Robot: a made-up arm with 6 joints. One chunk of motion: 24 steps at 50 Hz.
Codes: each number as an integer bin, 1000 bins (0 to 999) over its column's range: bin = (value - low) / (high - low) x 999, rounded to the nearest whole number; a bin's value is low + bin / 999 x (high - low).
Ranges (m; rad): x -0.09..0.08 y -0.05..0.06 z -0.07..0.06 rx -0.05..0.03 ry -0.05..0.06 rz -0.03..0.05
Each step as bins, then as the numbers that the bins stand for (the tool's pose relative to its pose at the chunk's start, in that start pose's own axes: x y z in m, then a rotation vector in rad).
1 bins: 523 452 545 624 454 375
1 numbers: -0.0010 -0.0002 0.0009 0.0000 0.0000 0.0000
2 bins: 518 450 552 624 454 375
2 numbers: -0.0019 -0.0005 0.0018 0.0000 0.0000 0.0000
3 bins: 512 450 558 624 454 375
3 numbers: -0.0029 -0.0005 0.0026 0.0000 0.0000 0.0000
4 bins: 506 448 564 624 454 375
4 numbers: -0.0039 -0.0007 0.0034 0.0000 0.0000 0.0000
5 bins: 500 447 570 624 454 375
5 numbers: -0.0049 -0.0008 0.0042 0.0000 0.0000 0.0000
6 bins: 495 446 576 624 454 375
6 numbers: -0.0058 -0.0009 0.0050 0.0000 0.0000 0.0000
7 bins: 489 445 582 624 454 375
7 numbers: -0.0068 -0.0010 0.0057 0.0000 0.0000 0.0000
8 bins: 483 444 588 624 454 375
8 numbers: -0.0078 -0.0011 0.0065 0.0000 0.0000 0.0000
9 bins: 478 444 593 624 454 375
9 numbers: -0.0087 -0.0011 0.0072 0.0000 0.0000 0.0000
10 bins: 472 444 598 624 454 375
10 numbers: -0.0097 -0.0011 0.0078 0.0000 0.0000 0.0000
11 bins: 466 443 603 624 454 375
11 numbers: -0.0107 -0.0012 0.0085 0.0000 0.0000 0.0000
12 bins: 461 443 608 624 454 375
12 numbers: -0.0116 -0.0012 0.0091 0.0000 0.0000 0.0000
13 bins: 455 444 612 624 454 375
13 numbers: -0.0126 -0.0011 0.0096 0.0000 0.0000 0.0000
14 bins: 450 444 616 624 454 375
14 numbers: -0.0134 -0.0011 0.0102 0.0000 0.0000 0.0000
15 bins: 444 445 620 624 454 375
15 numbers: -0.0144 -0.0010 0.0107 0.0000 0.0000 0.0000
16 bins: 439 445 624 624 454 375
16 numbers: -0.0153 -0.0010 0.0112 0.0000 0.0000 0.0000
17 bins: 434 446 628 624 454 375
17 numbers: -0.0161 -0.0009 0.0117 0.0000 0.0000 0.0000
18 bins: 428 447 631 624 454 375
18 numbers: -0.0172 -0.0008 0.0121 0.0000 0.0000 0.0000
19 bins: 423 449 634 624 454 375
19 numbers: -0.0180 -0.0006 0.0125 0.0000 0.0000 0.0000
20 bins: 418 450 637 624 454 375
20 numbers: -0.0189 -0.0005 0.0129 0.0000 0.0000 0.0000
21 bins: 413 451 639 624 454 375
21 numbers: -0.0197 -0.0003 0.0132 0.0000 0.0000 0.0000
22 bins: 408 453 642 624 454 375
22 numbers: -0.0206 -0.0001 0.0135 0.0000 0.0000 0.0000
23 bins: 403 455 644 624 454 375
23 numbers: -0.0214 0.0001 0.0138 0.0000 0.0000 0.0000
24 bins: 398 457 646 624 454 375
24 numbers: -0.0223 0.0003 0.0141 0.0000 0.0000 0.0000
